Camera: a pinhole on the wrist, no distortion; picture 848 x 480 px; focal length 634.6 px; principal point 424.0 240.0 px. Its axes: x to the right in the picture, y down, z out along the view. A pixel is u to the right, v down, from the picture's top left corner.
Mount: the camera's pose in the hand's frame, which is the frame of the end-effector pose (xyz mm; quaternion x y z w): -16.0 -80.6 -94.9 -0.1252 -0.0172 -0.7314 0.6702
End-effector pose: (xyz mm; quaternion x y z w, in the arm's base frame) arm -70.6 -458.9 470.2 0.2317 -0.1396 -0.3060 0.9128
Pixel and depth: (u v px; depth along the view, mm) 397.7 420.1 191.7
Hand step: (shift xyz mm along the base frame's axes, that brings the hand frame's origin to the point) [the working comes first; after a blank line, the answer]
In the camera's frame: -7.9 54.4 191.7

0.6 -99.5 56.1
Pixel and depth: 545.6 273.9 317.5
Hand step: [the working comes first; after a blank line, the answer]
In the camera's frame: 60.8 17.0 317.5

-91.5 -161.3 154.5
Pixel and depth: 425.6 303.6 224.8
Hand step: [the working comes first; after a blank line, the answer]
In the camera's frame: 0.6 22.5 224.8

-34.6 -94.9 86.5
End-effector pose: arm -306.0 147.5 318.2 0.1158 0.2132 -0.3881 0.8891
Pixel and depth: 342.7 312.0 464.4
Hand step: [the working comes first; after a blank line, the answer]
In the camera's frame: -59.5 52.7 464.4

212.1 -156.2 244.3
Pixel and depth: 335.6 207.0 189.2
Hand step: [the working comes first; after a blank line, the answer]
In the camera's frame: -26.4 -9.8 189.2

15.4 -47.1 70.6
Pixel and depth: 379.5 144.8 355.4
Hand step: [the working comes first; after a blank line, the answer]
In the camera's frame: -24.9 -53.3 355.4

79.9 -75.3 227.3
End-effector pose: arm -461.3 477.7 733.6 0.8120 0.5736 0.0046 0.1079
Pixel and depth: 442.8 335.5 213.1
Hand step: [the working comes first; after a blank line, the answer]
In the camera's frame: 6.3 32.1 213.1

-14.5 43.1 -120.2
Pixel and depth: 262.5 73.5 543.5
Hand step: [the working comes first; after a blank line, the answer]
In the camera's frame: -138.3 -142.6 543.5

196.7 -182.9 -374.9
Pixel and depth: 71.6 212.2 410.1
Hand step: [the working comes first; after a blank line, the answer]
In the camera's frame: -227.7 -18.0 410.1

257.4 -70.0 -217.1
